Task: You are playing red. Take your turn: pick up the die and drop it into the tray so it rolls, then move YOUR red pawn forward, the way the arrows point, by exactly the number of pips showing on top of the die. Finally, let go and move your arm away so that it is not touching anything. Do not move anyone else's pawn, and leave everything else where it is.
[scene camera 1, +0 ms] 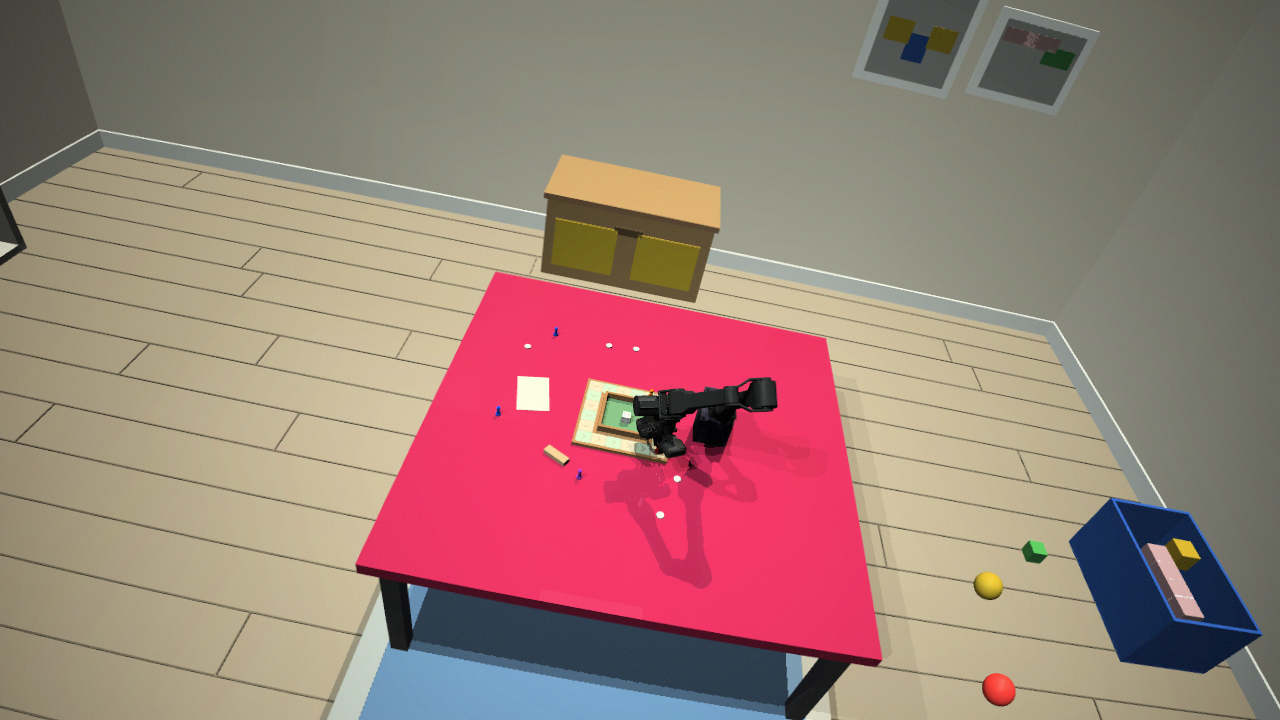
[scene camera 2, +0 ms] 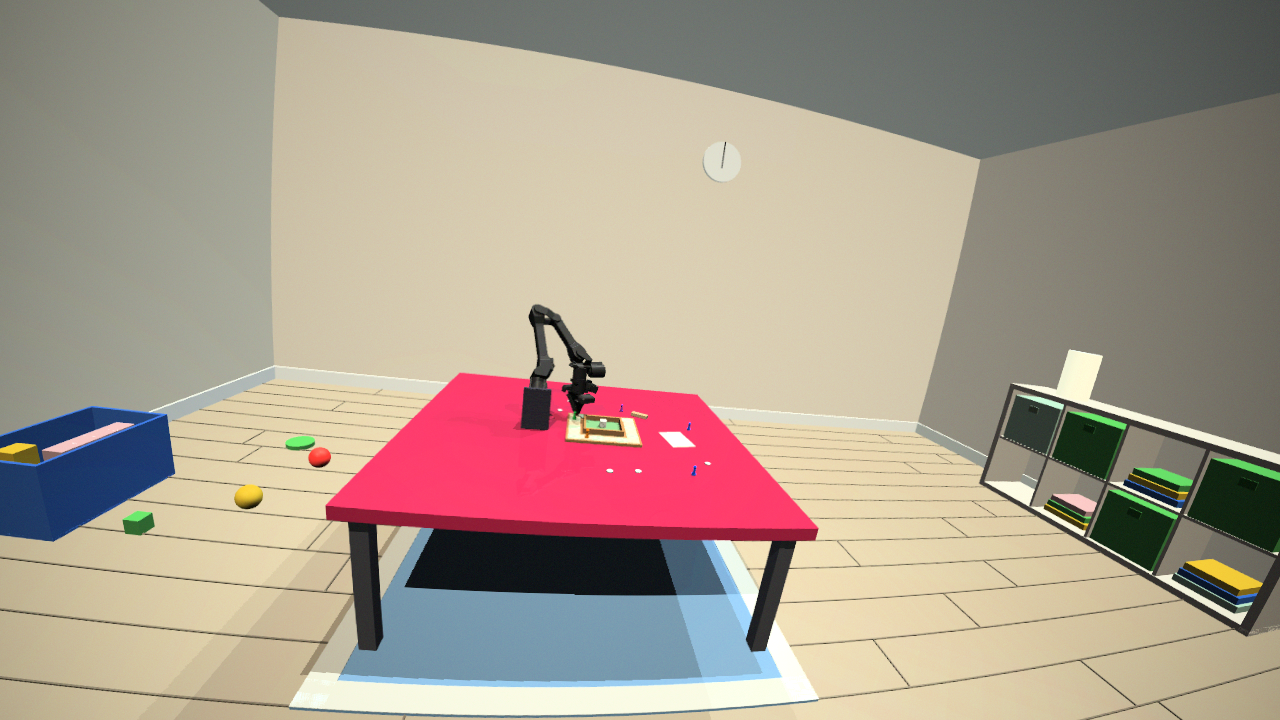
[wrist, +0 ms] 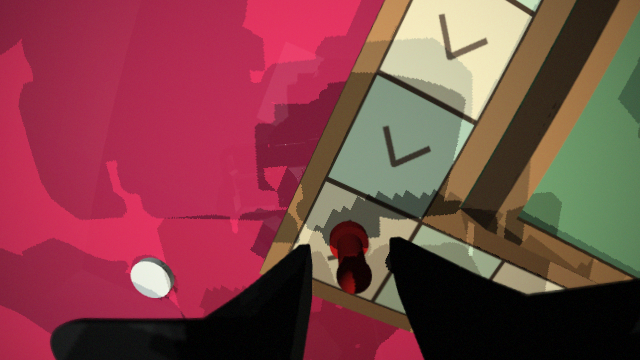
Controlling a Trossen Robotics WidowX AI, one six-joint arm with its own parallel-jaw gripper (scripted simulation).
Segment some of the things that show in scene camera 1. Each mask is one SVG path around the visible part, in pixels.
My gripper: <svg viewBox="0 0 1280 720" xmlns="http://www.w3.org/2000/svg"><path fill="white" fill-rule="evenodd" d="M636 420L636 427L640 437L646 440L653 439L654 446L659 445L659 455L664 453L668 459L685 455L687 448L683 441L672 434L677 432L676 423L680 422L681 419L665 420L665 418L659 418L658 414L658 416L643 416L643 418Z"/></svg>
A cream card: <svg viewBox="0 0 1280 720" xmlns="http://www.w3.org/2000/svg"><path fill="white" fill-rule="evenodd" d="M517 376L516 410L549 411L549 378Z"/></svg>
